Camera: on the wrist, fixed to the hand. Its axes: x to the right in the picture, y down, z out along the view.
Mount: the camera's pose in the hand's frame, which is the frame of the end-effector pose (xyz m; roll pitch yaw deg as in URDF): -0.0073 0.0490 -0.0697 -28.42 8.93 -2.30
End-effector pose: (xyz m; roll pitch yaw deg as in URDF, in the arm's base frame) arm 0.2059 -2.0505 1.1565 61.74 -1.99 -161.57
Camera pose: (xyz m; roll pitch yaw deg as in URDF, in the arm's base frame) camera 0.2399 -2.1283 1.1664 33.63 4.25 -154.78
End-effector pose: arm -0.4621 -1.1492 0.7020 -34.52 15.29 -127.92
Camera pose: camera -0.4433 -1.1265 0.6217 -65.10 21.22 -135.36
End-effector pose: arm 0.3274 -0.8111 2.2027 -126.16 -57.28 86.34
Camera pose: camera 0.4121 -0.8218 2.1974 -142.75 -63.80 72.99
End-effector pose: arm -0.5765 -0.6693 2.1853 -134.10 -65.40 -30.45
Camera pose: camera -0.6322 -0.7342 2.1842 -147.08 -72.61 -46.75
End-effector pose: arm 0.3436 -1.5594 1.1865 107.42 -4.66 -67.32
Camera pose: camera 0.3865 -1.5276 1.2533 78.39 -5.10 -58.08
